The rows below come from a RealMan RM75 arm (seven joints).
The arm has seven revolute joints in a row. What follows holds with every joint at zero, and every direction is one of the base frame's. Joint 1 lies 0.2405 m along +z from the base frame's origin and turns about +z. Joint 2 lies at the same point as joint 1 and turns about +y. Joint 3 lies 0.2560 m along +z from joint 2 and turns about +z. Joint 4 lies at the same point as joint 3 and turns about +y. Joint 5 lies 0.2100 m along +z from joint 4 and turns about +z. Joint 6 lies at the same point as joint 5 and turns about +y. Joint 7 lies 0.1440 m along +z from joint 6 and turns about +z. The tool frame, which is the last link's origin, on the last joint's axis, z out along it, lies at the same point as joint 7; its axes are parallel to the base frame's.
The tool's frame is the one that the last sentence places.
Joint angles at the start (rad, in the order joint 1, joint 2, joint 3, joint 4, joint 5, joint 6, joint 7):
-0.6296, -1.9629, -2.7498, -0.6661, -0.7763, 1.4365, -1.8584
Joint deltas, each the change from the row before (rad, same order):
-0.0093, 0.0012, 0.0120, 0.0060, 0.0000, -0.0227, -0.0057
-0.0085, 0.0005, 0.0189, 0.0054, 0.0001, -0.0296, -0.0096
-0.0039, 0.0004, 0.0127, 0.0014, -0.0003, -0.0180, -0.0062
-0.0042, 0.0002, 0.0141, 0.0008, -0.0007, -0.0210, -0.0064
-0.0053, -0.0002, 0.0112, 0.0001, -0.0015, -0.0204, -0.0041
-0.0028, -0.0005, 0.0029, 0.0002, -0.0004, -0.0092, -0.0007
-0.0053, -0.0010, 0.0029, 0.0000, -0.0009, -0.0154, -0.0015
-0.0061, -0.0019, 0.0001, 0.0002, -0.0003, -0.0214, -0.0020
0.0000, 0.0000, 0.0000, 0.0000, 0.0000, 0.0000, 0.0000
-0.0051, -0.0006, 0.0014, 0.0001, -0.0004, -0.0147, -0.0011
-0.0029, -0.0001, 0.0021, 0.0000, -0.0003, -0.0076, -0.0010
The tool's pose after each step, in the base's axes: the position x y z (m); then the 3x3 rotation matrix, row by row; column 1 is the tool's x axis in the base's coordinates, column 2 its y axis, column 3 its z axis. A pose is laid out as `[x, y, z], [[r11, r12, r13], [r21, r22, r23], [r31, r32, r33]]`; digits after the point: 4 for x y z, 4 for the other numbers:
[-0.3088, 0.3741, 0.0661], [[0.5537, 0.8296, 0.0719], [0.6924, -0.5066, 0.5138], [0.4627, -0.2347, -0.8549]]
[-0.3077, 0.3789, 0.0646], [[0.5581, 0.8280, 0.0539], [0.6931, -0.5009, 0.5184], [0.4562, -0.2519, -0.8535]]
[-0.3073, 0.3817, 0.0641], [[0.5613, 0.8266, 0.0417], [0.6933, -0.4970, 0.5219], [0.4521, -0.2640, -0.8520]]
[-0.3069, 0.3848, 0.0637], [[0.5654, 0.8243, 0.0277], [0.6924, -0.4927, 0.5271], [0.4482, -0.2788, -0.8494]]
[-0.3059, 0.3884, 0.0637], [[0.5709, 0.8208, 0.0164], [0.6888, -0.4898, 0.5344], [0.4467, -0.2938, -0.8451]]
[-0.3054, 0.3901, 0.0636], [[0.5734, 0.8192, 0.0123], [0.6864, -0.4885, 0.5387], [0.4473, -0.3004, -0.8424]]
[-0.3042, 0.3931, 0.0638], [[0.5767, 0.8170, 0.0066], [0.6817, -0.4856, 0.5472], [0.4503, -0.3110, -0.8370]]
[-0.3034, 0.3968, 0.0642], [[0.5783, 0.8158, -0.0011], [0.6760, -0.4784, 0.5605], [0.4567, -0.3250, -0.8281]]
[-0.3034, 0.3968, 0.0642], [[0.5783, 0.8158, -0.0011], [0.6760, -0.4784, 0.5605], [0.4567, -0.3250, -0.8281]]
[-0.3024, 0.3997, 0.0648], [[0.5813, 0.8137, -0.0065], [0.6711, -0.4748, 0.5693], [0.4602, -0.3353, -0.8221]]
[-0.3017, 0.4013, 0.0650], [[0.5834, 0.8121, -0.0096], [0.6686, -0.4736, 0.5733], [0.4610, -0.3409, -0.8193]]

